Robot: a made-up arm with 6 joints. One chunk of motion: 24 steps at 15 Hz.
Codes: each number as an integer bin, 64 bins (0 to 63) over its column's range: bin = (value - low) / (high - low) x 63, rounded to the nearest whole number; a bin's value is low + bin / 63 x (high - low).
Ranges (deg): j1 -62..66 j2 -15..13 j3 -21..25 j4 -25..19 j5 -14..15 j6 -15..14
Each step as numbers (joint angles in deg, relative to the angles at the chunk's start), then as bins.
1 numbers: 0.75 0.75 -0.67 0.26 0.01 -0.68
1 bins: 31 35 28 36 30 31
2 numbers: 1.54 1.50 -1.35 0.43 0.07 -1.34
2 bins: 31 37 27 36 31 30
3 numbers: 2.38 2.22 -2.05 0.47 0.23 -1.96
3 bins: 32 39 26 36 31 28
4 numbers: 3.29 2.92 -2.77 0.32 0.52 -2.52
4 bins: 32 40 25 36 32 27
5 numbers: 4.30 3.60 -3.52 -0.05 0.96 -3.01
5 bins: 33 42 24 36 32 26
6 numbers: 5.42 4.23 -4.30 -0.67 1.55 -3.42
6 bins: 33 43 23 35 34 25
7 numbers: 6.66 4.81 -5.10 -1.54 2.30 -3.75
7 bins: 34 45 22 34 35 24
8 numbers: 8.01 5.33 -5.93 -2.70 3.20 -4.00
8 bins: 34 46 21 32 37 24
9 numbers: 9.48 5.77 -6.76 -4.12 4.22 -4.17
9 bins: 35 47 20 30 40 24
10 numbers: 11.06 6.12 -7.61 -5.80 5.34 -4.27
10 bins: 36 48 18 27 42 23
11 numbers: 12.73 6.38 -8.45 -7.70 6.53 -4.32
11 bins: 37 48 17 25 45 23
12 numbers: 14.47 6.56 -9.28 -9.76 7.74 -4.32
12 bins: 38 49 16 22 47 23
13 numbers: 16.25 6.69 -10.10 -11.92 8.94 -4.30
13 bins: 39 49 15 19 50 23
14 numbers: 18.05 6.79 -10.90 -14.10 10.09 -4.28
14 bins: 39 49 14 16 52 23
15 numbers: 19.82 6.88 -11.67 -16.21 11.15 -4.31
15 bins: 40 49 13 13 55 23
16 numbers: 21.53 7.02 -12.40 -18.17 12.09 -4.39
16 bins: 41 50 12 10 57 23
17 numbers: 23.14 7.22 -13.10 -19.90 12.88 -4.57
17 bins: 42 50 11 7 58 23
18 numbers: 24.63 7.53 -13.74 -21.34 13.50 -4.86
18 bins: 43 51 10 5 60 22
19 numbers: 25.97 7.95 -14.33 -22.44 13.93 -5.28
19 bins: 43 52 9 4 61 21
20 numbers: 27.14 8.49 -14.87 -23.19 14.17 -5.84
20 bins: 44 53 8 3 61 20
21 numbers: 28.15 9.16 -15.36 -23.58 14.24 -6.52
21 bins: 44 54 8 2 61 18
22 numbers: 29.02 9.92 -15.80 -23.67 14.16 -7.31
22 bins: 45 56 7 2 61 17
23 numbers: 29.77 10.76 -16.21 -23.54 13.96 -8.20
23 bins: 45 58 7 2 61 15
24 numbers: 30.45 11.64 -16.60 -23.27 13.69 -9.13
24 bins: 46 60 6 2 60 13
